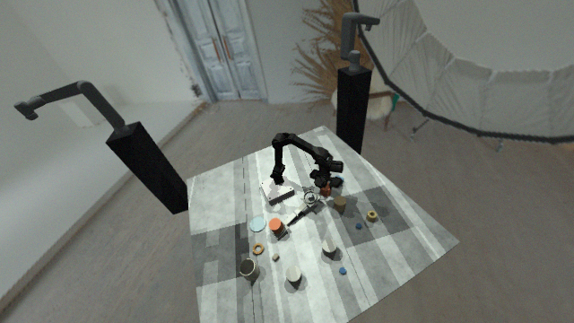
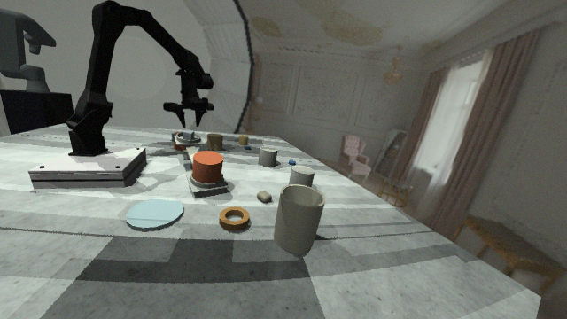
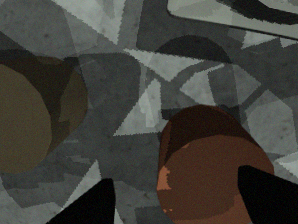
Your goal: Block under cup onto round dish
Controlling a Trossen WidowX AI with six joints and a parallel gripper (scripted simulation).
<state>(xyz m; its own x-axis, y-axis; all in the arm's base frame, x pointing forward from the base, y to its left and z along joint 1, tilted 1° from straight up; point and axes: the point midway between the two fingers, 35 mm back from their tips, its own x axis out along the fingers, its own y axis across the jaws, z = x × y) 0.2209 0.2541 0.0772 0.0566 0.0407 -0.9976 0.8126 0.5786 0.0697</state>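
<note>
The pale blue round dish lies 30 mm ahead of my gripper tip, 460 mm to the right of it and 90 mm below it. The rest, counted from my gripper tip: small balance 60 mm ahead, 230 mm to the right, 60 mm below; then blue block 80 mm behind, 120 mm to the left, 80 mm below; then tan cylinder 80 mm ahead, 50 mm to the left, 60 mm below.
</note>
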